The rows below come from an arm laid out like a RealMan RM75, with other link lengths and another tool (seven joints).
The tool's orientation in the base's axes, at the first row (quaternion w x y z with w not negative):
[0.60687 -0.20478 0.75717 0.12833]
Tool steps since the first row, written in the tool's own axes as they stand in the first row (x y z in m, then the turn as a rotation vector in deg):
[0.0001 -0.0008 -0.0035 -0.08 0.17 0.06]
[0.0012 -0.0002 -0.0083 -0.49 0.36 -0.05]
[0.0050 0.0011 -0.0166 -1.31 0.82 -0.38]
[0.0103 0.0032 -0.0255 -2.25 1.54 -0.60]
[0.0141 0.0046 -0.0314 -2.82 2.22 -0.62]
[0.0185 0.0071 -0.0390 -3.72 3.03 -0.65]
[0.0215 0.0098 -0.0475 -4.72 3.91 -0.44]
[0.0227 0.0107 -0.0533 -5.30 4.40 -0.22]
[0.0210 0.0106 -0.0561 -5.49 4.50 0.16]
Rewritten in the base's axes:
[-0.0027 -0.0023 0.0008 -0.01 0.19 0.05]
[-0.0073 -0.0040 0.0008 -0.12 0.37 0.47]
[-0.0158 -0.0072 -0.0011 -0.48 0.76 1.32]
[-0.0254 -0.0101 -0.0043 -0.83 1.44 2.24]
[-0.0319 -0.0120 -0.0067 -1.07 2.12 2.76]
[-0.0404 -0.0139 -0.0094 -1.31 2.96 3.60]
[-0.0496 -0.0157 -0.0105 -1.36 3.99 4.48]
[-0.0552 -0.0177 -0.0103 -1.29 4.61 4.96]
[-0.0573 -0.0187 -0.0080 -0.97 4.89 5.05]

